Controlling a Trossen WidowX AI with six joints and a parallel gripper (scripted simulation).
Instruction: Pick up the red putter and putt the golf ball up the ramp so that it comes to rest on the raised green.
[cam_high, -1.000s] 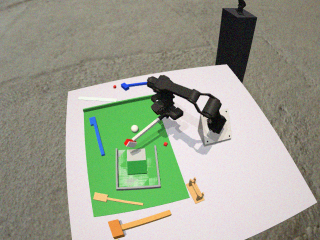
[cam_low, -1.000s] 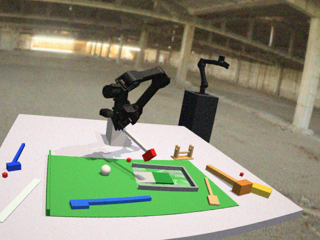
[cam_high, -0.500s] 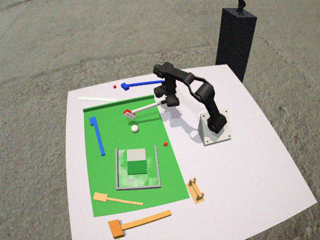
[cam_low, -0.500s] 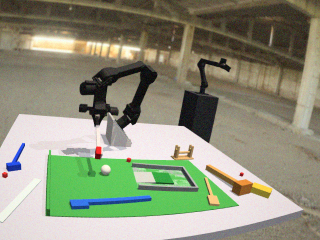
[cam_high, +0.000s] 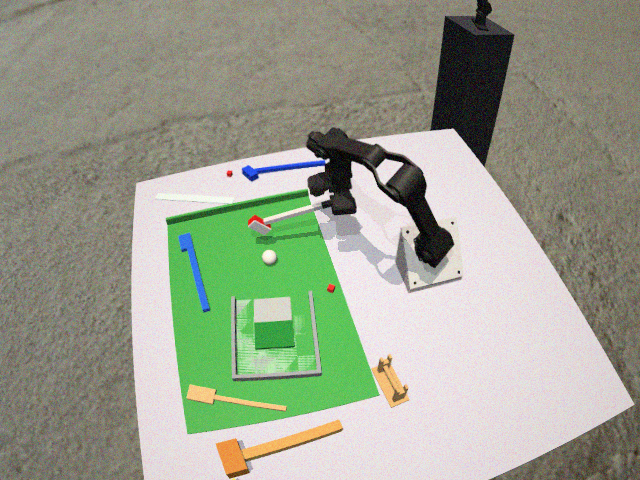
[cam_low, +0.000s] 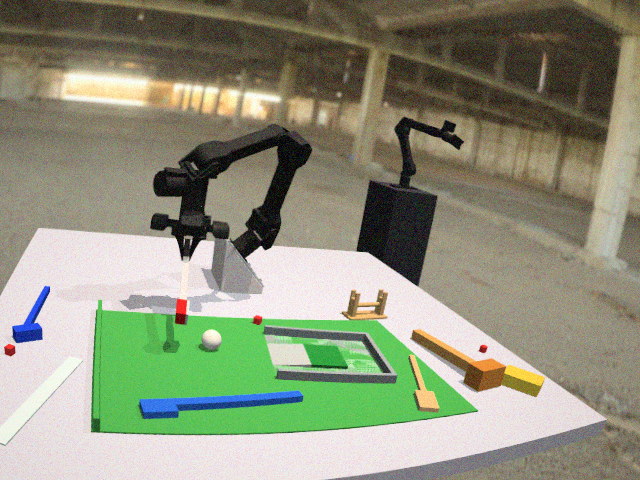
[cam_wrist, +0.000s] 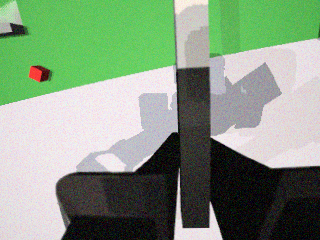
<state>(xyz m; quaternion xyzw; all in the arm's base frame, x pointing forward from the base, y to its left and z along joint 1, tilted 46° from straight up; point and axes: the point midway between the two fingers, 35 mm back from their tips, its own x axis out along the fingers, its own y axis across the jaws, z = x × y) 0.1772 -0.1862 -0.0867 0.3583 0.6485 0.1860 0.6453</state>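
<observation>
Now: gripper tip 12 cm short of the red putter and 2 cm to the left of it. Also, from my gripper tip: wooden rack (5 cm ahead, 50 cm to the left, 9 cm below); then green wall (27 cm ahead, 23 cm to the right, 11 cm below); then white golf ball (22 cm ahead, 2 cm to the left, 10 cm below).
</observation>
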